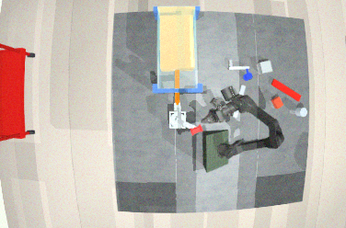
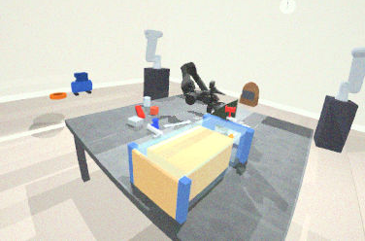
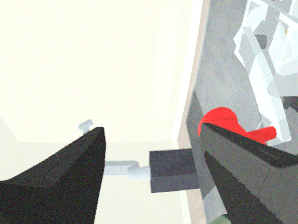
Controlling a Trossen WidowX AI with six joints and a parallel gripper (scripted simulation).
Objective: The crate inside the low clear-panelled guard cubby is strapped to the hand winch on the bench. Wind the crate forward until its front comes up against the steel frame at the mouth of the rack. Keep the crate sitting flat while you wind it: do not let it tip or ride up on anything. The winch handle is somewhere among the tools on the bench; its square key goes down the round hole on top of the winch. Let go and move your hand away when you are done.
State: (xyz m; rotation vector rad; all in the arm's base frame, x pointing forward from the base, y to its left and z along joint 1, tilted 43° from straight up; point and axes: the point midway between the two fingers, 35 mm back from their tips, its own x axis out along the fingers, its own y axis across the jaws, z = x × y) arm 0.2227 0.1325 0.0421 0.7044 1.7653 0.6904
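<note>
Right now the winch handle with red grip is 110 mm below my gripper tip, 60 mm to the left of it and 20 mm behind it. The rest, counted from my gripper tip: blue frame: 180 mm ahead, 110 mm below, 90 mm to the left; white bar: 270 mm to the right, 220 mm below, 60 mm ahead; white winch: 190 mm below, 110 mm to the left.
</note>
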